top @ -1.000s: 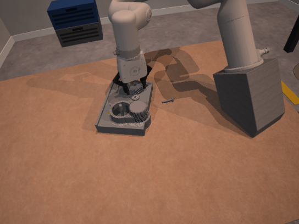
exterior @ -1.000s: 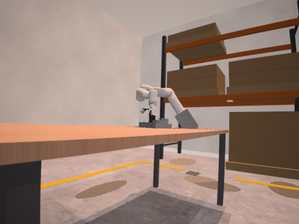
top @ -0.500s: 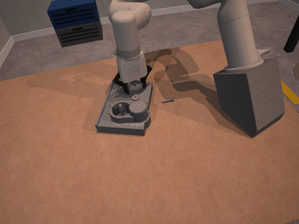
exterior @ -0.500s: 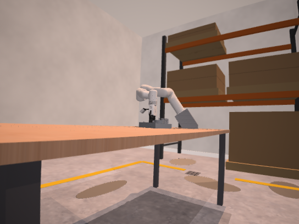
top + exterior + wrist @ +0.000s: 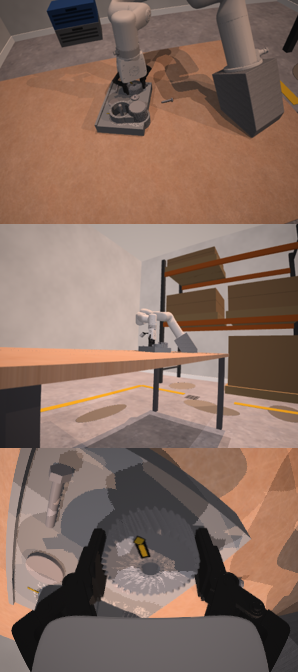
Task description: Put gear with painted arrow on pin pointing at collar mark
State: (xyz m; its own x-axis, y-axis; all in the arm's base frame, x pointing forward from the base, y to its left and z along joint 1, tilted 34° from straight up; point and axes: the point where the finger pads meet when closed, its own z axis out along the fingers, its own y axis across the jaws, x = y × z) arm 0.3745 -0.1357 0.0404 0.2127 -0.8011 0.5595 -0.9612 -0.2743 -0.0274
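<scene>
Right now my hand is 12 cm past the bolt, 7 cm to the right of it and 5 cm above it. The rest, counted from my hand: gear right at my hand.
</scene>
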